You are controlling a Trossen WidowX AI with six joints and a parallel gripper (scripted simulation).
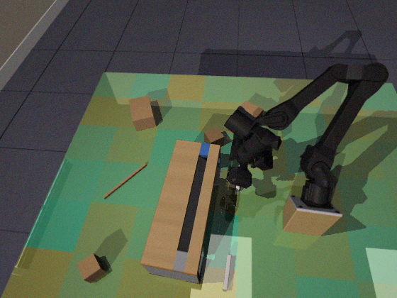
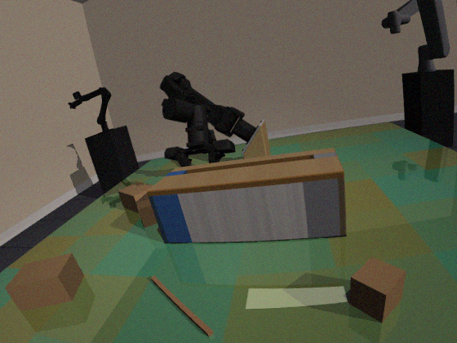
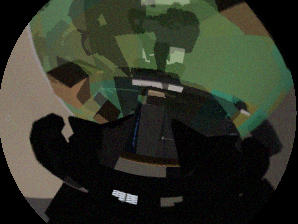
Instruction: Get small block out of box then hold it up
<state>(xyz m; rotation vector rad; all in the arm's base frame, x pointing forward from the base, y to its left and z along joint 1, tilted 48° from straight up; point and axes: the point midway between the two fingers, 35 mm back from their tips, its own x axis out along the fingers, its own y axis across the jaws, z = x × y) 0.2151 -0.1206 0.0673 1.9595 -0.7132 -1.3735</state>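
The block is 5 cm below my gripper tip and 1 cm behind it. Also, from my gripper tip: thin brown stick 35 cm ahead, 7 cm below, 3 cm to the left; wooden box 14 cm to the left, 9 cm ahead, 1 cm below.
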